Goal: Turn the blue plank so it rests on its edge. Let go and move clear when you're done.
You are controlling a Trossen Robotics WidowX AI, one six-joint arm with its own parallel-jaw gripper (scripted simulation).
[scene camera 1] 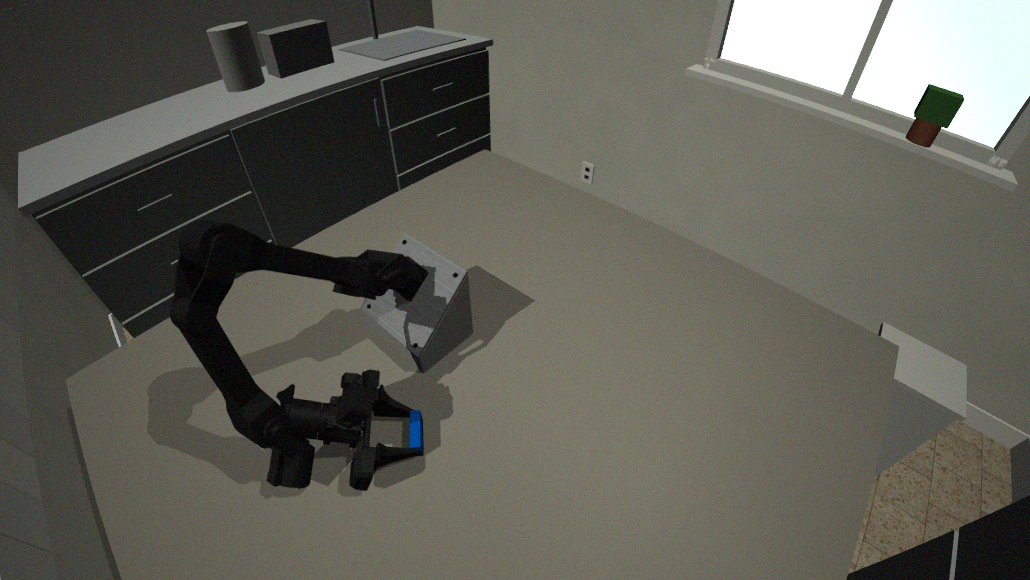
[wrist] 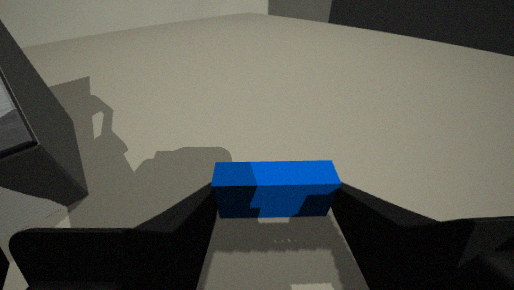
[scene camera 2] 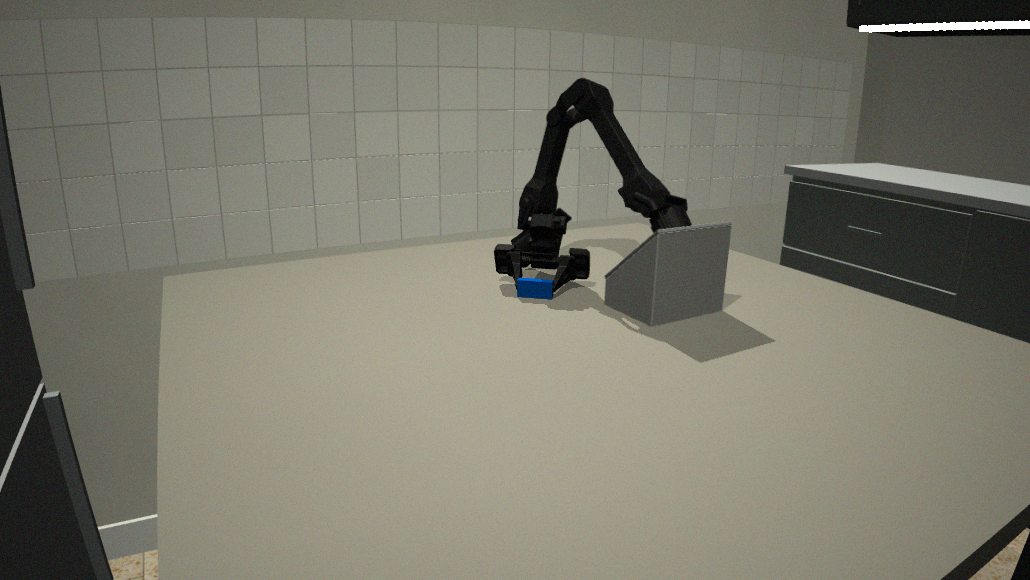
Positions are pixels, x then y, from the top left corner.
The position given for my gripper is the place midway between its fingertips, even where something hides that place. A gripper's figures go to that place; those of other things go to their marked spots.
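I see my gripper (wrist: 273, 187), and it is 12 cm from the lens. There is a blue plank (wrist: 271, 189) too, and the plank is 10 cm from the lens.
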